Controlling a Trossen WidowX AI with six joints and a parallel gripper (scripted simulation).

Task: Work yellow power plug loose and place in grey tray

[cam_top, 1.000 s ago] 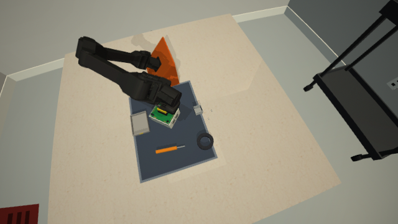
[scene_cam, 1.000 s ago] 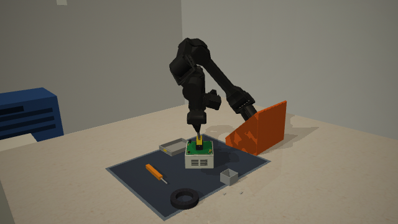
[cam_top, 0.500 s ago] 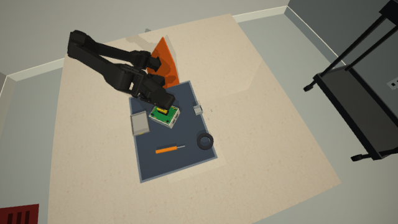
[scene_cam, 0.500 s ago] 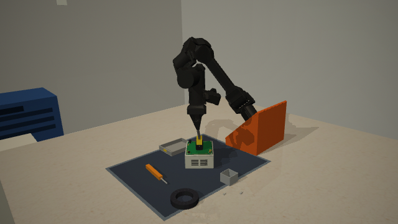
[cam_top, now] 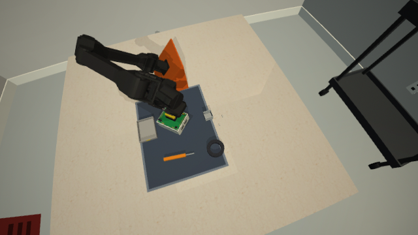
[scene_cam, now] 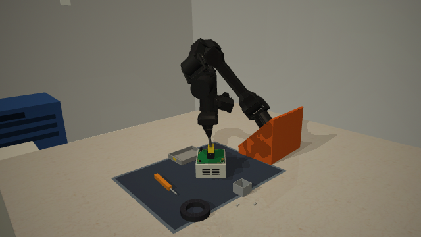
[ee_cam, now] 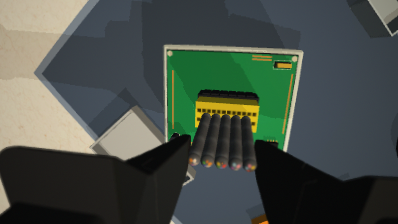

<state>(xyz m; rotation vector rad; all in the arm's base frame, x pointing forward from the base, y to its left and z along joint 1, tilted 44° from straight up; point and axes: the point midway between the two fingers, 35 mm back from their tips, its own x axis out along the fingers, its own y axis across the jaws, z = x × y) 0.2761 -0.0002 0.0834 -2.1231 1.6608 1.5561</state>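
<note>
My gripper tip is now 40 mm above the yellow power plug. Also, from my gripper tip: dark mat: 130 mm below, 50 mm ahead.
</note>
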